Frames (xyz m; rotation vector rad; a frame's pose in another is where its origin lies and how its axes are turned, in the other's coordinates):
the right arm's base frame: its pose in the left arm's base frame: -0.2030 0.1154 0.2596 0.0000 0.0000 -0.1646
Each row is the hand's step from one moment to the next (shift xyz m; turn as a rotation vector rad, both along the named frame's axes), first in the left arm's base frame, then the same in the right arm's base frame.
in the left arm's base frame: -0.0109 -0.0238 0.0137 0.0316 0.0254 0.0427
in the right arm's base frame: -0.0069 -0.0253 0.0137 0.0270 0.0302 0.0427
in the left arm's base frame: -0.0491 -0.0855 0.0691 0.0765 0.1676 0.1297
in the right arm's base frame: -0.0344 -0.0924 0.0691 0.0480 0.1779 0.1297
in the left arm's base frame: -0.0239 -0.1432 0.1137 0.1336 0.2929 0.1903
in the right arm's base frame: -0.0001 -0.1452 0.1137 0.0838 0.3108 0.1903
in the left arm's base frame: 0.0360 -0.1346 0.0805 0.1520 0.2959 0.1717
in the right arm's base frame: 0.0576 -0.1269 0.0805 0.1015 0.3168 0.1717
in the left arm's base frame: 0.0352 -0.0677 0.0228 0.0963 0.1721 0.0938
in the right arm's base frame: 0.0458 -0.0610 0.0228 0.0668 0.1856 0.0938
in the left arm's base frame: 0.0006 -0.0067 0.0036 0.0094 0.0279 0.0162
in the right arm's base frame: 0.0017 -0.0065 0.0036 0.0047 0.0291 0.0162
